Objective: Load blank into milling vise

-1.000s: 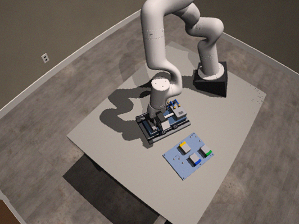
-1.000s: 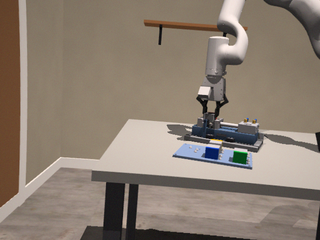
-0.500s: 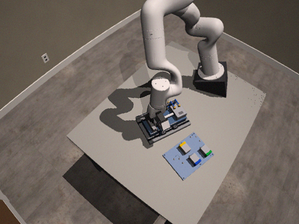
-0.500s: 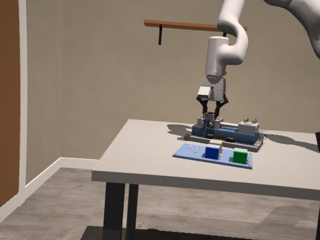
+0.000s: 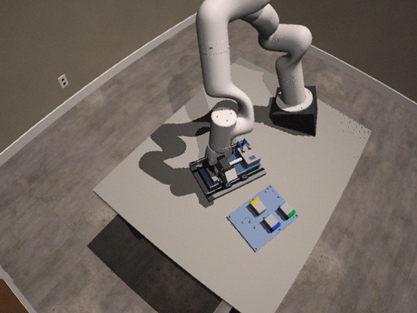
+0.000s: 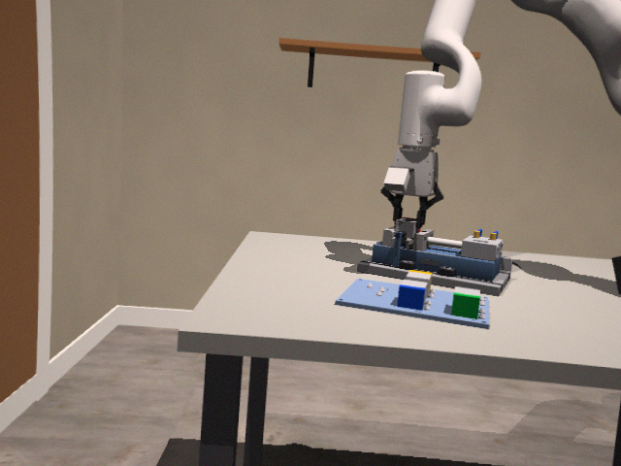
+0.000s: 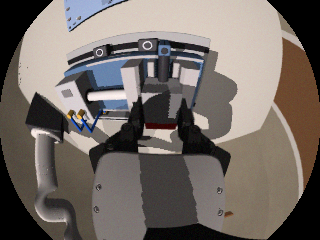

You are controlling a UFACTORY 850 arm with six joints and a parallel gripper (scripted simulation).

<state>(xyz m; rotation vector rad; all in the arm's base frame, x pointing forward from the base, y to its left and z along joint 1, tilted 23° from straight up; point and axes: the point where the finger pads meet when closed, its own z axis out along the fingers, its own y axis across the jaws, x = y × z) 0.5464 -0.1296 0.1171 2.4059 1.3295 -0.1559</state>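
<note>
The red-ended blank is 2 cm below my hand. Round my hand: hose block: 14 cm behind, 9 cm to the left, 5 cm below; then milling vise: 8 cm below, 6 cm behind, 4 cm to the left; then fixed jaw: 5 cm below, 3 cm ahead, 2 cm to the right.
</note>
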